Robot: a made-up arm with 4 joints. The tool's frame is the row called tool. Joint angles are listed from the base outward. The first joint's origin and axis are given. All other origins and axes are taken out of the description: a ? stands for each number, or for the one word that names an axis. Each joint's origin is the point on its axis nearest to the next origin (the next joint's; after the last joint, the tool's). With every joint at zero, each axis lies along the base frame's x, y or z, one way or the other. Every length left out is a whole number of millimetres.
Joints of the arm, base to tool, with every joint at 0 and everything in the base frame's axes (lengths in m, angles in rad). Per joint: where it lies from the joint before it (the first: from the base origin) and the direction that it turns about. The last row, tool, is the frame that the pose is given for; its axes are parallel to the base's.
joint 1: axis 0 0 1 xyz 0 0 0.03
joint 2: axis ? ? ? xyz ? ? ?
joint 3: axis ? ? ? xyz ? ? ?
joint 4: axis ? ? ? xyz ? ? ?
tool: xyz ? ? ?
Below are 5 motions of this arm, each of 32 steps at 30 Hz.
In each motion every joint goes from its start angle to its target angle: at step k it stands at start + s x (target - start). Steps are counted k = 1, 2, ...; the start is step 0. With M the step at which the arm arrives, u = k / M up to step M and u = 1 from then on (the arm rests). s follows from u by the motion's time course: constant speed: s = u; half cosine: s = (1 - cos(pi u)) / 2; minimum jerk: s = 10 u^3 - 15 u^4 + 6 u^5.
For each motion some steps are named. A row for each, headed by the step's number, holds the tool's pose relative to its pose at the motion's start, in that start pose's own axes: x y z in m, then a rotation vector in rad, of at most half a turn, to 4 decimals.
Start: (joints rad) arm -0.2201 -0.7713 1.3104 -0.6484
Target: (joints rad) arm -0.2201 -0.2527 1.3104 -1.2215
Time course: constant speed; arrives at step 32
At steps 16, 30, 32:
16: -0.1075 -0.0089 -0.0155 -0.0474 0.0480 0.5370
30: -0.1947 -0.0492 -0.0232 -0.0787 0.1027 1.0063
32: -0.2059 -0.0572 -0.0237 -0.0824 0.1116 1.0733

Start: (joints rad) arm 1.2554 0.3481 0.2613 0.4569
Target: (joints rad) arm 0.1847 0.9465 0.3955 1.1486
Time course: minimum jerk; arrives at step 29
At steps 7, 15, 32:
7: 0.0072 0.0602 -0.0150 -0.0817 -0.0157 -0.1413
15: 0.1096 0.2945 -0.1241 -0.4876 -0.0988 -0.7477
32: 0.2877 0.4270 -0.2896 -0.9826 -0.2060 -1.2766

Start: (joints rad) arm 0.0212 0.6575 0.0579 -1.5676
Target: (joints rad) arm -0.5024 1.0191 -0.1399 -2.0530
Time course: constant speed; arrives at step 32
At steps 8, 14, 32:
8: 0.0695 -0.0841 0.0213 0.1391 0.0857 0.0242
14: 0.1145 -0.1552 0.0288 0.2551 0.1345 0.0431
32: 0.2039 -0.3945 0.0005 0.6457 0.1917 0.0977

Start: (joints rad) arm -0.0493 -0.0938 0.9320 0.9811
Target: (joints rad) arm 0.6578 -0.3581 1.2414 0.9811
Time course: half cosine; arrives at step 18
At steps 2, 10, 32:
2: 0.0078 -0.0106 0.0025 0.0182 0.0141 0.0062
10: 0.1714 -0.1814 0.0049 0.3283 0.2967 0.0828
32: 0.2995 -0.2703 -0.0398 0.5190 0.5302 0.0975

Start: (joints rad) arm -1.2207 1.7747 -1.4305 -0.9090
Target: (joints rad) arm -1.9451 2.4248 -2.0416 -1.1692
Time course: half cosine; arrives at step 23
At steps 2, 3, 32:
2: 0.0133 -0.0083 0.0060 0.0166 0.0185 -0.0067
3: 0.0296 -0.0188 0.0128 0.0372 0.0411 -0.0151
32: 0.5131 -0.5950 -0.2258 0.8976 0.8459 -0.4815

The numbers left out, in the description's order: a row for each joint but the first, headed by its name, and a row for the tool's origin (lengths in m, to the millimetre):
joint 2: axis -1 0 0, xyz -0.02 -0.03 0
joint 3: axis 0 -1 0, xyz 0 0.19 -0.02
joint 4: axis 0 0 -1, xyz -0.28 0 0.5
tool: xyz 0.03 0.08 0

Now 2 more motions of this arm.
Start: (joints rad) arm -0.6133 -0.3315 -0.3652 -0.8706
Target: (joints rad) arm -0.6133 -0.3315 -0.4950 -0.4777
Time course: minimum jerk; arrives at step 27
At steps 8, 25, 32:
8: 0.0116 -0.0099 0.0064 0.0153 0.0137 -0.0622
25: 0.0714 -0.0687 0.0333 0.0813 0.1016 -0.3909
32: 0.0716 -0.0689 0.0333 0.0815 0.1021 -0.3923

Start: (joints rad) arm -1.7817 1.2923 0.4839 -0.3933
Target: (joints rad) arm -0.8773 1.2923 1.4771 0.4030
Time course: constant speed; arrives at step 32
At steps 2, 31, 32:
2: -0.0527 0.0131 -0.0361 -0.0348 -0.1114 -0.0362
31: -0.1925 -0.0543 -0.8501 0.2090 -1.8158 -0.3939
32: -0.1742 -0.0626 -0.8740 0.2433 -1.8714 -0.3928

